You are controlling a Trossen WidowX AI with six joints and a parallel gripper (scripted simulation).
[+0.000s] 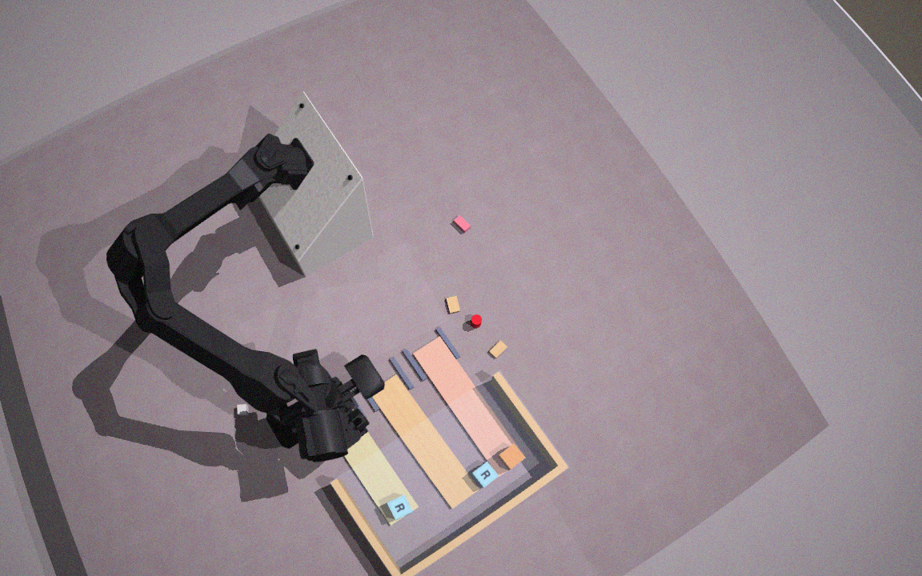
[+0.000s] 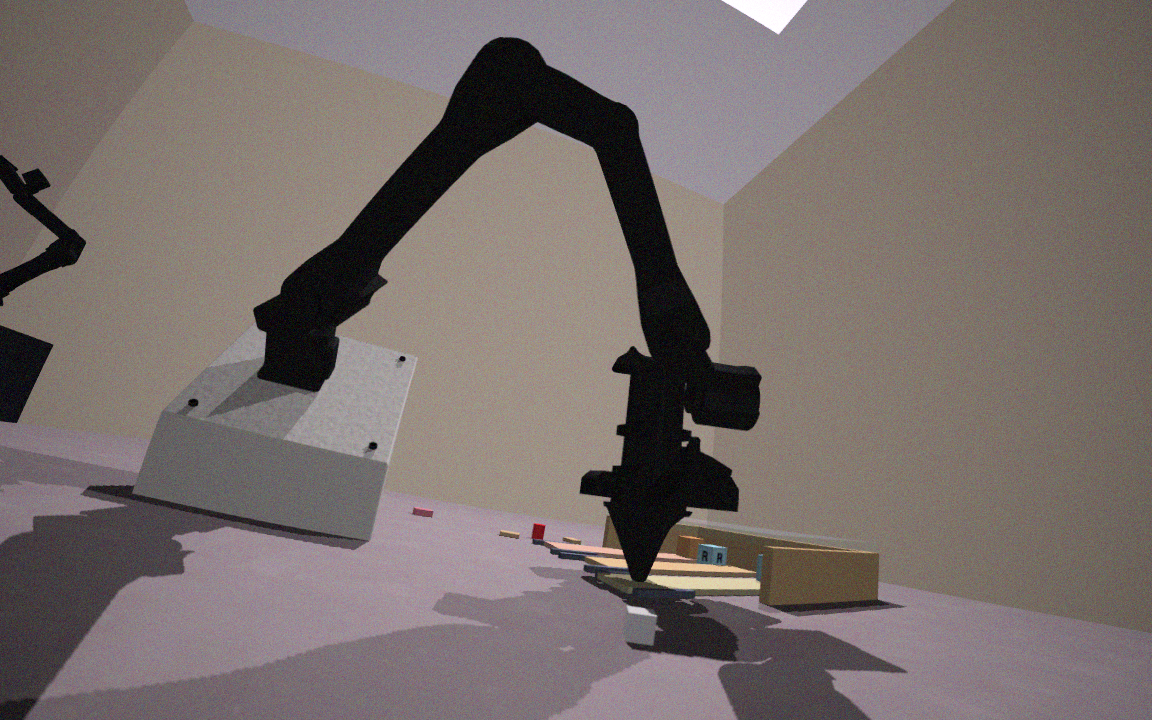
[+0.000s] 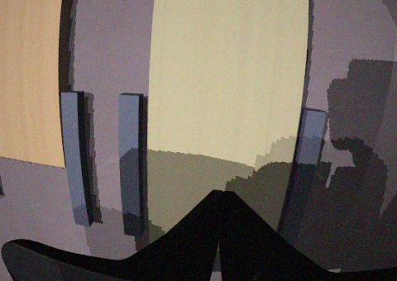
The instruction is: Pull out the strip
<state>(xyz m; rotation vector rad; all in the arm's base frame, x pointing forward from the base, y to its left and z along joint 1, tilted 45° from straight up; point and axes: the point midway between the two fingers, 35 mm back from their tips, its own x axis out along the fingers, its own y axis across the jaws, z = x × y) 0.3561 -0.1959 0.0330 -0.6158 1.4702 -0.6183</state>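
Now: the white cube 130 mm to the right of my gripper tip and 90 mm behind it. Round my gripper tip: pink block (370 mm to the left, 160 mm behind); then red peg (290 mm to the left, 10 mm above).
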